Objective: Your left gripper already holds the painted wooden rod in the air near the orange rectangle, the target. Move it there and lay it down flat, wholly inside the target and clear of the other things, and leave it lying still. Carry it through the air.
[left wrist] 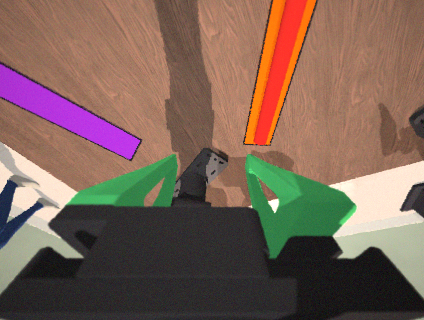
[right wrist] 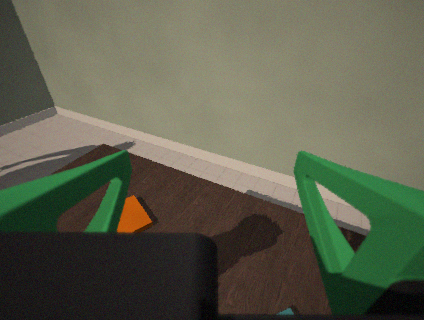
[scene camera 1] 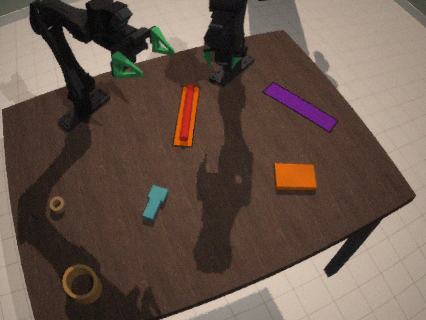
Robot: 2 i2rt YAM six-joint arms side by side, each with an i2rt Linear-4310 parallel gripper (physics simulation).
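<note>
The red rod (scene camera 1: 187, 114) (left wrist: 279, 70) lies flat along the orange target rectangle (scene camera 1: 177, 137) (left wrist: 264, 70), with orange showing along both long sides. Its upper end in scene camera 1 is right at the target's short edge; whether it is wholly inside there I cannot tell. The rod's far end is cut off in the left wrist view. My left gripper (scene camera 1: 221, 61) (left wrist: 211, 160) is part open and empty, raised and apart from the rod, to its right in scene camera 1. My right gripper (scene camera 1: 157, 64) (right wrist: 212, 160) is wide open and empty, raised at the upper left.
A purple strip (scene camera 1: 300, 106) (left wrist: 70, 114) lies at the right. An orange block (scene camera 1: 295, 176) (right wrist: 133, 215) lies below it. A teal block (scene camera 1: 155, 202) lies below the target. A small ring (scene camera 1: 52, 204) and a larger ring (scene camera 1: 67, 283) stand at the lower left.
</note>
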